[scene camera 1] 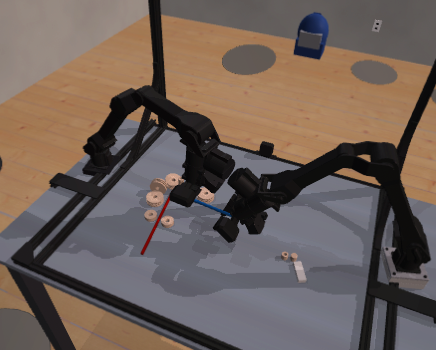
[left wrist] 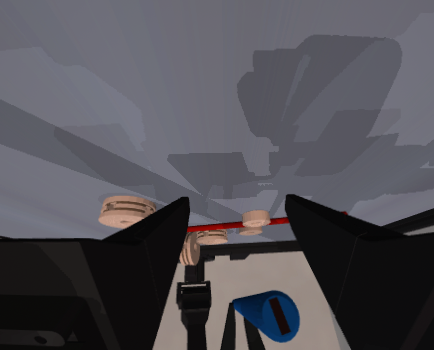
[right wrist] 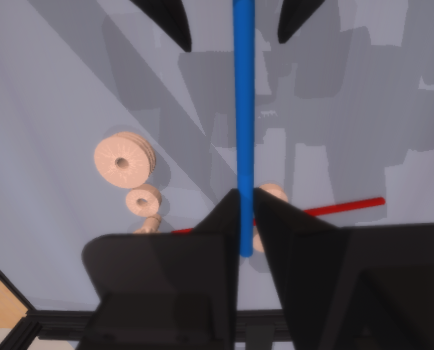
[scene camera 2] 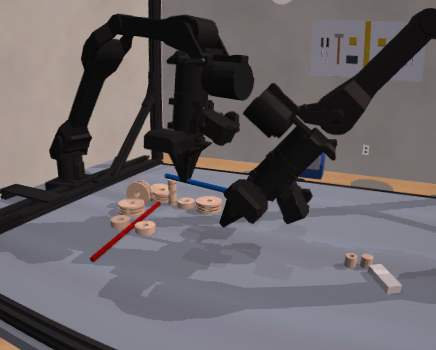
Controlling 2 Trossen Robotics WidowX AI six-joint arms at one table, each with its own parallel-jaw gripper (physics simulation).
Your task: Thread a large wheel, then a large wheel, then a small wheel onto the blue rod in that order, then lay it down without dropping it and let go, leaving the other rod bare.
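Places are measured from the left arm's base along level axes (x back, y down, z right), in metres.
Pixels of known places: left gripper, fingertip midpoint: (scene camera 1: 217,221) (left wrist: 236,202) (right wrist: 234,43) (scene camera 2: 228,219); right gripper, fingertip midpoint: (right wrist: 245,195) (scene camera 2: 185,181); left arm's base, link origin: (scene camera 1: 405,262); right arm's base, link origin: (scene camera 1: 101,162) (scene camera 2: 71,178).
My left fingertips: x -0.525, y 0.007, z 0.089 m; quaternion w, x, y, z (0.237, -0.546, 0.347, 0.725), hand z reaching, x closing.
Ahead of a thing's pixels: the offset from my left fingertips to its top centre.
My right gripper (scene camera 2: 185,179) (right wrist: 245,195) is shut on the blue rod @[dx -0.033, dy -0.068, dz +0.010 m] (scene camera 1: 212,206) (scene camera 2: 205,184) (right wrist: 244,100) near one end, holding it above the table; no wheel shows on its visible length. My left gripper (scene camera 1: 243,235) (scene camera 2: 256,222) (left wrist: 236,202) is open and empty, hiding the rod's other end in the scene views. A large wheel @[dx -0.052, dy +0.018, dz +0.134 m] (scene camera 2: 208,209) (right wrist: 107,160) lies flat beside a small wheel @[dx -0.103, dy +0.025, dz +0.146 m] (scene camera 2: 186,205) (right wrist: 132,200). Another large wheel @[dx -0.213, dy +0.018, dz +0.097 m] (scene camera 2: 131,209) lies at the left; one @[dx -0.208, dy -0.018, dz +0.137 m] (scene camera 2: 138,191) stands on edge. The bare red rod @[dx -0.184, dy +0.029, dz +0.012 m] (scene camera 1: 156,227) (scene camera 2: 125,231) lies between two small wheels.
A thin peg-like wooden piece @[dx -0.135, dy -0.021, dz +0.153 m] (scene camera 2: 172,192) stands upright among the wheels, beside a further large wheel @[dx -0.168, dy +0.005, dz +0.179 m] (scene camera 2: 161,196). Two small wooden cylinders @[dx +0.200, dy +0.021, dz -0.079 m] (scene camera 2: 350,262) @[dx +0.226, dy +0.020, dz -0.080 m] (scene camera 2: 366,262) and a white block @[dx +0.240, dy +0.026, dz -0.125 m] (scene camera 1: 300,272) (scene camera 2: 385,279) lie at the right. Black frame rails (scene camera 1: 150,317) edge the table.
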